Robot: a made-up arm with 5 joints.
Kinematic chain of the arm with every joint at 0, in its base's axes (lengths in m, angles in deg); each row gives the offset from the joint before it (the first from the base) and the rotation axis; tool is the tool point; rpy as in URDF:
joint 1: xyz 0 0 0.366 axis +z
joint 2: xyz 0 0 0 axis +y
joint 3: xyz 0.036 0 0.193 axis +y
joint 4: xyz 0.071 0 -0.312 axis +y
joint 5: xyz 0.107 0 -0.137 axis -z
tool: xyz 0 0 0 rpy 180 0 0
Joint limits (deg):
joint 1: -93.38..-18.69
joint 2: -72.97..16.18
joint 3: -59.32..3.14
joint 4: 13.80..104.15
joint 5: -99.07..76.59
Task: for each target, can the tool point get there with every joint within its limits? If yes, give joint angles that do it. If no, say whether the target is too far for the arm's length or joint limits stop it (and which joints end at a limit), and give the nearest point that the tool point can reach.
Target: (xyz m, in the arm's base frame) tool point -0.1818 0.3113 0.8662
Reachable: no: joint limits stop it (at a limit: joint 1, joint 2, joint 3, joint 4) | nearest point 0.0743 -0.0251 0.8788 | short by 0.423 m
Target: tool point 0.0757 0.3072 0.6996
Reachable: no: joint limits stop it (at a limit: joint 1, joint 2, joint 3, joint 4) | nearest point 0.1591 -0.0538 0.6491 | short by 0.374 m
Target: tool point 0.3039 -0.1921 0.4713
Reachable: yes | joints -32.29 -50.83 -27.33 42.86 39.04
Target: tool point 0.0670 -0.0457 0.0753
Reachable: yes | joints -34.29 9.43 -9.76 58.11 -19.91
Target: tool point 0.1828 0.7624 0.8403
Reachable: no: too far | nearest point 0.0743 -0.0251 0.8788 | short by 0.796 m
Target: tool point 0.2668 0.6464 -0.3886
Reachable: no: too far | nearest point 0.0047 0.0796 0.1102 | short by 0.799 m
